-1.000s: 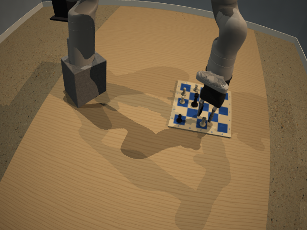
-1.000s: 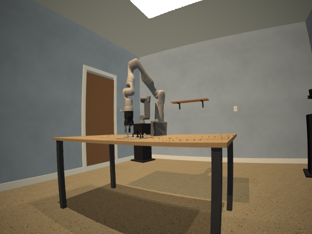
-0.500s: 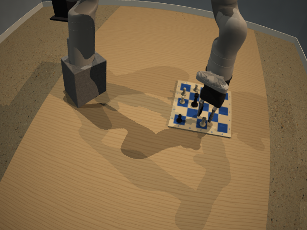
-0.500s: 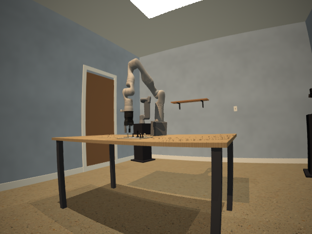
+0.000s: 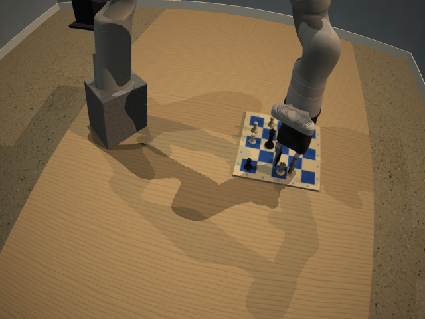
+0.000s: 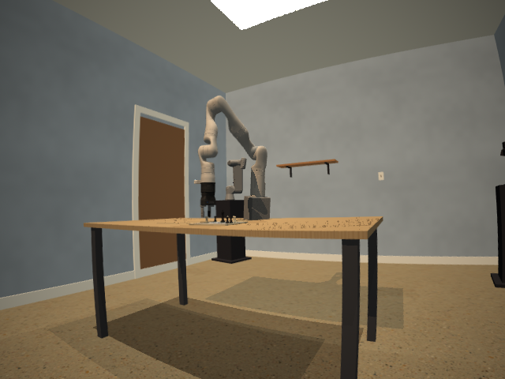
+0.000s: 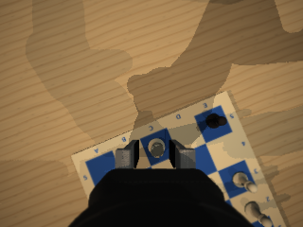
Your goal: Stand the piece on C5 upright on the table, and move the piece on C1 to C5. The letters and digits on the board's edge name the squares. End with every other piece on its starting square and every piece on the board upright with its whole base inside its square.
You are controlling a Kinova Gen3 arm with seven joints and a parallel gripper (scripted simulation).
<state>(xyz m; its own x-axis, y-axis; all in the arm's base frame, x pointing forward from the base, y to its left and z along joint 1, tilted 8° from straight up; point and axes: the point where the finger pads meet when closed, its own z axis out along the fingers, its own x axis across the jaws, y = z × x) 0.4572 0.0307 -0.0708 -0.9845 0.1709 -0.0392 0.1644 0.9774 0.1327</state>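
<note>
Right now my hand is 30 mm above the white rook. Also, from my hand: chessboard 20 mm behind, 80 mm to the left, 50 mm below; tall black piece 60 mm behind, 70 mm to the left, 10 mm below.
</note>
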